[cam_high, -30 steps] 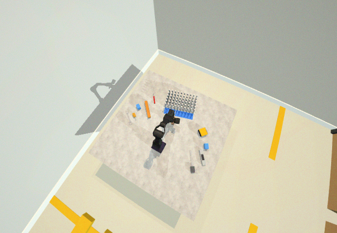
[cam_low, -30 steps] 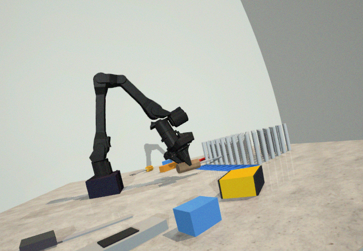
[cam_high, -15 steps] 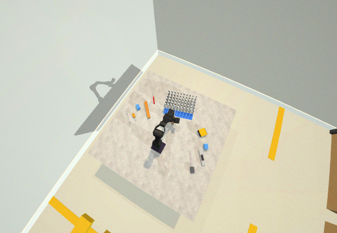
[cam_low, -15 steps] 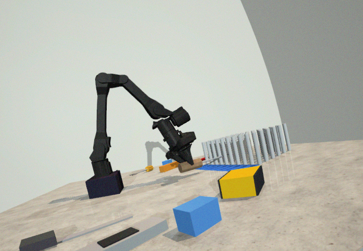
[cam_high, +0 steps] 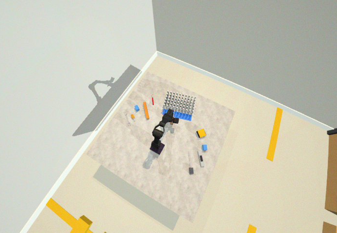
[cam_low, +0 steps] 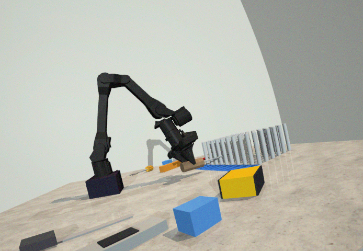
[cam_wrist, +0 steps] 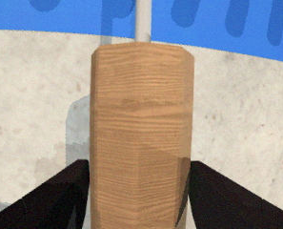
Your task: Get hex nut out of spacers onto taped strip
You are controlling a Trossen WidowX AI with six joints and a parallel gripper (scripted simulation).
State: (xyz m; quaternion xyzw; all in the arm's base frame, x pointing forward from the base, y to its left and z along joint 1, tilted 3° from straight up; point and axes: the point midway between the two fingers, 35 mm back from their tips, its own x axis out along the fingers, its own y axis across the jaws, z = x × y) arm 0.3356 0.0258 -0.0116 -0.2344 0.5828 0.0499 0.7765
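My gripper tip is now 11 cm short of the blue taped strip and 4 cm above it. Also, from my gripper tip: orange bar (6 cm behind, 34 cm to the left, 2 cm below); wooden-handled tool (10 cm ahead, 4 cm to the left); yellow-and-black box (6 cm ahead, 36 cm to the right, 1 cm below).
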